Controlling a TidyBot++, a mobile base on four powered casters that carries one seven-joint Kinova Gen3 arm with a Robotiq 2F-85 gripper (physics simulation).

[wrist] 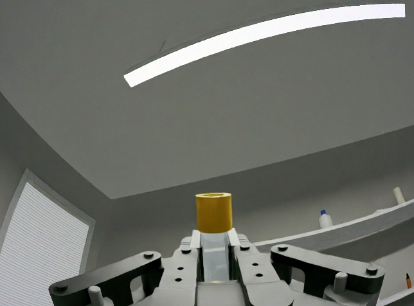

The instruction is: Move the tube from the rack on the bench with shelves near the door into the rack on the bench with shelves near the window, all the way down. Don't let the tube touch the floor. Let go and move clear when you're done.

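Observation:
The tube [215, 255] has a yellow cap [214, 214] and a clear, whitish body. It stands between the fingertips at the bottom middle of the wrist view, with its cap beyond the fingertips. My gripper [213, 241] is shut on the tube. The lower end of the tube is hidden by the gripper. Neither rack shows in the wrist view, and no bench top shows.
A window with blinds [45, 245] is at the lower left. A wall shelf [300, 240] runs along the right, bearing a white bottle with a blue cap [325, 220] and a white cylinder [398, 195]. A long lamp [270, 31] crosses the ceiling [200, 120].

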